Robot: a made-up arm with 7 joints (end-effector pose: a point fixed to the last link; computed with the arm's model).
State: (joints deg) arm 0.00 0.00 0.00 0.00 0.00 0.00 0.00
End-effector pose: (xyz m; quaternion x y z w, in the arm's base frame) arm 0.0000 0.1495 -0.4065 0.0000 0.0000 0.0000 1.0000
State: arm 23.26 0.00 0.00 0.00 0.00 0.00 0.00
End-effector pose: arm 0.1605 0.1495 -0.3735 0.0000 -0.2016 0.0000 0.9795
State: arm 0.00 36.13 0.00 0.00 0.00 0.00 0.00
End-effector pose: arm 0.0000 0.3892 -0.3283 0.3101 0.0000 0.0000 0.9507
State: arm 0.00 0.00 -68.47 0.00 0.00 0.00 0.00
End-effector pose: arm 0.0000 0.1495 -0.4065 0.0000 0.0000 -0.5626 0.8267
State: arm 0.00 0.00 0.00 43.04 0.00 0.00 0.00
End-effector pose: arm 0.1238 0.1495 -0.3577 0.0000 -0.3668 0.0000 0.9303
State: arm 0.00 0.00 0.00 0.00 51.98 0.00 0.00
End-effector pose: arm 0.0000 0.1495 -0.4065 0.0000 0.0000 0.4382 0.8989
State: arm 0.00 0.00 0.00 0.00 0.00 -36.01 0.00
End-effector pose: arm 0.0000 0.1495 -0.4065 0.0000 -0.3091 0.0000 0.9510
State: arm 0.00 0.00 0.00 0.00 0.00 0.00 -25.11
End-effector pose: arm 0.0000 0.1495 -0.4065 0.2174 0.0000 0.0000 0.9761
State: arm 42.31 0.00 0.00 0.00 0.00 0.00 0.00
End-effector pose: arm 0.2736 0.1495 -0.3006 0.0000 -0.3609 0.0000 0.9326
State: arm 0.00 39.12 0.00 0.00 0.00 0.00 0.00
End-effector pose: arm 0.0000 0.4060 -0.3154 0.3348 0.0000 0.0000 0.9423
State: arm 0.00 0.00 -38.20 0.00 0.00 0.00 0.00
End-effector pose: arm 0.0000 0.1495 -0.4065 0.0000 0.0000 -0.3272 0.9449
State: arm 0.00 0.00 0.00 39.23 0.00 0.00 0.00
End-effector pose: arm 0.1147 0.1495 -0.3656 0.0000 -0.3357 0.0000 0.9420
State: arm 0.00 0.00 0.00 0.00 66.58 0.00 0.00
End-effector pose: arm 0.0000 0.1495 -0.4065 0.0000 0.0000 0.5489 0.8359
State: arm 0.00 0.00 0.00 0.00 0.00 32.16 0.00
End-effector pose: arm 0.0000 0.1495 -0.4065 0.0000 0.2770 0.0000 0.9609
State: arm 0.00 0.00 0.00 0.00 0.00 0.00 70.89
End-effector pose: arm 0.0000 0.1495 -0.4065 -0.5799 0.0000 0.0000 0.8147
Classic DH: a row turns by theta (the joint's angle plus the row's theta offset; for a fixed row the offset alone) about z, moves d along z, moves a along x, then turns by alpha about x. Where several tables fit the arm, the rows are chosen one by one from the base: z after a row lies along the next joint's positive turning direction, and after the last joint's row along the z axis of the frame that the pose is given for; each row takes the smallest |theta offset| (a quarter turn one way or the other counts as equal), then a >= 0, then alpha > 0; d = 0 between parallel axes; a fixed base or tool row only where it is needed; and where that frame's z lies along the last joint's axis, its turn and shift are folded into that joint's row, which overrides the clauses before.
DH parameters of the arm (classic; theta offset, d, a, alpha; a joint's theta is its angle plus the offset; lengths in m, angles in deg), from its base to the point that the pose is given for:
base (fixed): 0 0 0 90
joint 1: 90 -0.1495 0 90
joint 2: 90 0 0 90
joint 3: 90 -0.2251 0 90
joint 4: 0 0 0 -90
joint 5: 0 -0.1814 0 -90
joint 6: -90 0 0 90
joint 7: 90 0 0 90
tool (fixed): -90 0 0 0

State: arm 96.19 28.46 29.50 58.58 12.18 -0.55 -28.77
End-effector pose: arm 0.2288 0.3689 0.1603 0.0724 -0.8293 0.5467 0.0903
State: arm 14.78 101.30 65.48 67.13 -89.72 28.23 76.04
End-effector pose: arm 0.0143 0.4096 0.2179 0.7150 -0.0473 0.1761 0.6749
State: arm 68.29 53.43 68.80 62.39 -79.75 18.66 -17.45
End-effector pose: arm 0.0808 0.4871 0.0304 0.7547 -0.2307 0.5120 0.3392
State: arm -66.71 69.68 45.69 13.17 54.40 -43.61 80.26
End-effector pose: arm -0.0912 0.5365 -0.0707 0.1053 -0.3323 -0.2455 0.9045
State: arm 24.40 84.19 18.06 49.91 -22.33 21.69 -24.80
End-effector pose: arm 0.1168 0.4940 0.0620 0.8760 -0.2753 0.0736 0.3890
